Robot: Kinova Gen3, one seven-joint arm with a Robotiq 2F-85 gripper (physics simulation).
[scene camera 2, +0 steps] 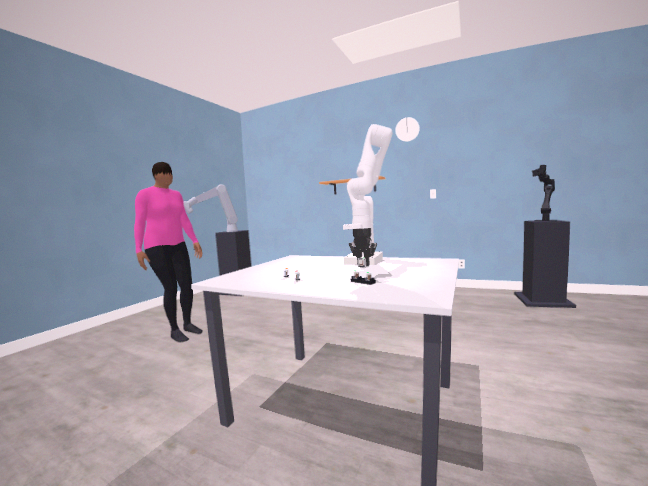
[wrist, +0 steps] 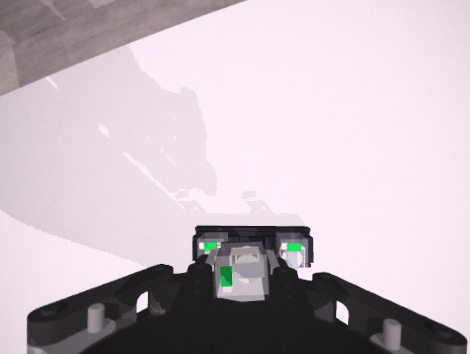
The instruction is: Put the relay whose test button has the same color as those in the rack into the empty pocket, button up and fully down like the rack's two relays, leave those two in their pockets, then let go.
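Places are measured from the arm's base along level axes (x ahead, y left, z up), in millimetres.
Pixels of known places: gripper, fingertip midpoint: (scene camera 2: 363,267) (wrist: 241,263).
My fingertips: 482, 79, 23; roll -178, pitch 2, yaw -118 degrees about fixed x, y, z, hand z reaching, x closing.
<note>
Behind a point stands the place of what it marks, as x, y, z.
A relay with a green test button (wrist: 242,275) {485, 75, 62} (scene camera 2: 361,262) {497, 75, 45} is held between the fingertips of my gripper (wrist: 241,263) {482, 79, 23} (scene camera 2: 362,263) {482, 79, 23}, which is shut on it. The black rack (wrist: 252,230) {492, 66, -29} (scene camera 2: 362,280) {500, 77, -29} sits on the table; in the wrist view it lies just beyond the held relay, which hides most of its middle pocket. The rack's left relay (wrist: 210,245) {500, 98, 6} and right relay (wrist: 293,255) {466, 44, 4} stand in the two outer pockets, each with a green button on top. In the scene view the held relay is above and slightly behind the rack. Whether it touches anything there cannot be told.
Two more small relays (scene camera 2: 286,272) {440, -296, -16} (scene camera 2: 297,275) {494, -215, -16} stand on the white table (scene camera 2: 324,292) {643, -40, -43}, left of the rack in the scene view. A person (scene camera 2: 164,219) in a pink top stands beyond the table's left side. The arm's shadow falls on the table.
</note>
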